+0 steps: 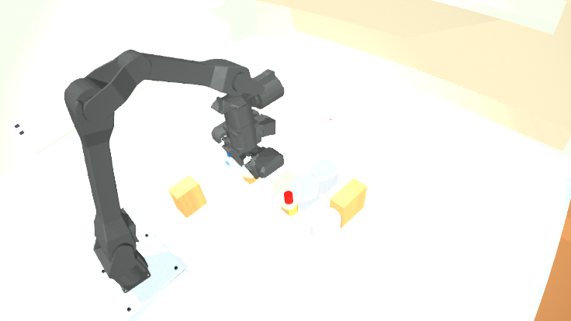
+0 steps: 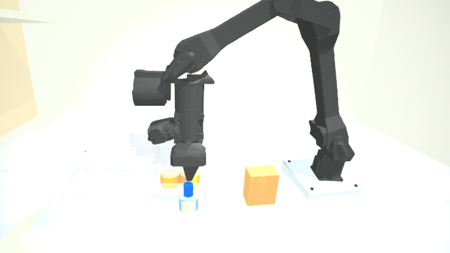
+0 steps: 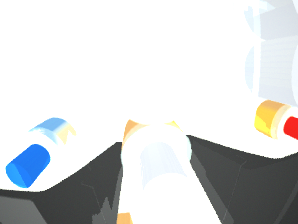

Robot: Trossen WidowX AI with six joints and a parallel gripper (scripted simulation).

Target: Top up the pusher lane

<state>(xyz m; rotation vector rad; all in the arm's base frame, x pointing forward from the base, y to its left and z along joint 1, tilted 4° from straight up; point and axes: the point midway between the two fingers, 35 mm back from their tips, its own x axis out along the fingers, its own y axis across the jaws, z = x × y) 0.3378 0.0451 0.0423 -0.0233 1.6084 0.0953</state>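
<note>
Right now the blue-capped jar is 1 cm behind my gripper tip and 8 cm to the left of it. Also, from my gripper tip: see-through lane (15 cm ahead, 1 cm to the right, 2 cm below).
</note>
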